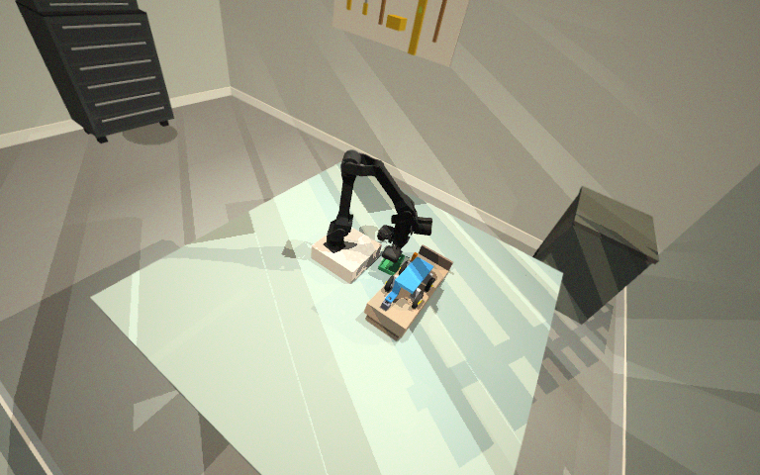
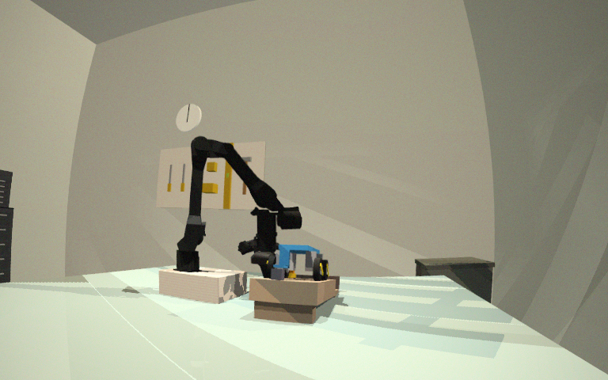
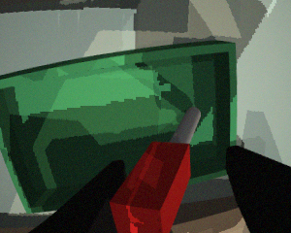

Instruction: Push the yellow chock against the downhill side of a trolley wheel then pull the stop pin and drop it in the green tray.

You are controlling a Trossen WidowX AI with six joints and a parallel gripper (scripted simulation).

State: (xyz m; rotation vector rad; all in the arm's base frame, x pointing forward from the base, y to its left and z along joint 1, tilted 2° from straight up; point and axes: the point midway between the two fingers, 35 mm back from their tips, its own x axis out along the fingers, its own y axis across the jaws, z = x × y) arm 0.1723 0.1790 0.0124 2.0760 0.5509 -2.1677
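The green tray is 20 mm to the right of my gripper tip and 60 mm below it. Round my gripper tip: dark lip: 110 mm ahead, 140 mm to the left, 20 mm below; yellow chock: 90 mm ahead, 30 mm to the right, 30 mm above; red-headed stop pin: right at my gripper tip.
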